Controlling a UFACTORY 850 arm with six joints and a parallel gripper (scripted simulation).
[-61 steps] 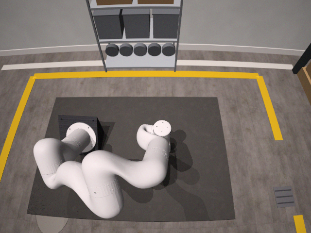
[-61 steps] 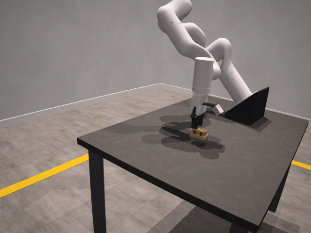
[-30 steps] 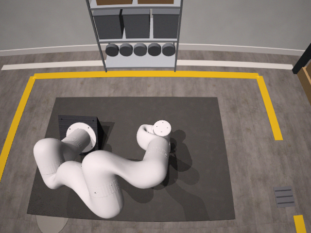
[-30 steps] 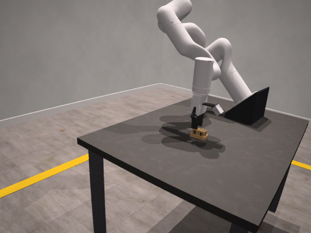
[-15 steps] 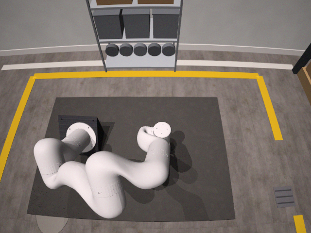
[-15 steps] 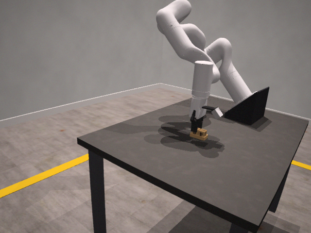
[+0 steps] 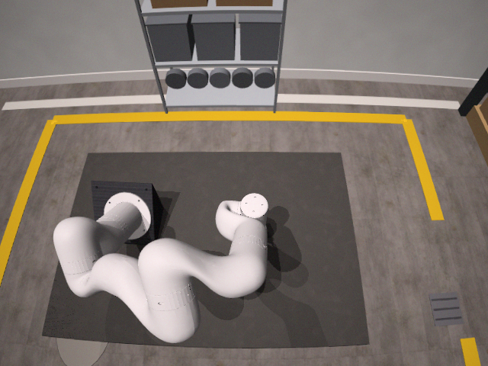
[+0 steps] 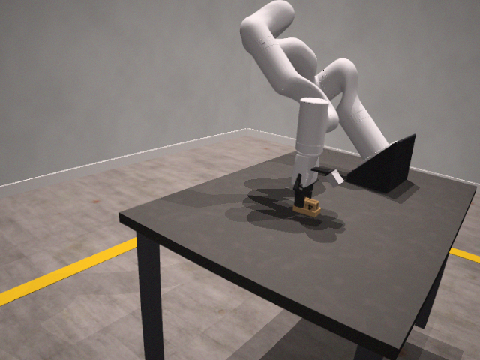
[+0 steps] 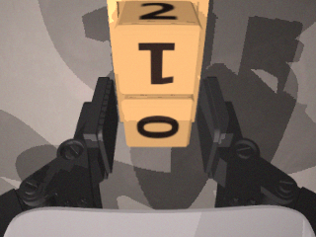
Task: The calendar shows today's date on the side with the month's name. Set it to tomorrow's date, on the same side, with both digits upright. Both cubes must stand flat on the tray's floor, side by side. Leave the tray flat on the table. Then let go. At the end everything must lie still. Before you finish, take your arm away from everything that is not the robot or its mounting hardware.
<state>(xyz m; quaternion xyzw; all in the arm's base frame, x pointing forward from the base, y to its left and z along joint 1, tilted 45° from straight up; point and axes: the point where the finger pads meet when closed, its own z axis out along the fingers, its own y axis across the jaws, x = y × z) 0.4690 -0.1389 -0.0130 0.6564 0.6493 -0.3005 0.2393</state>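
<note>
Right now the calendar cube is 10 mm below my hand. Also, from my hand: wooden tray 30 mm below, 20 mm to the left.
</note>
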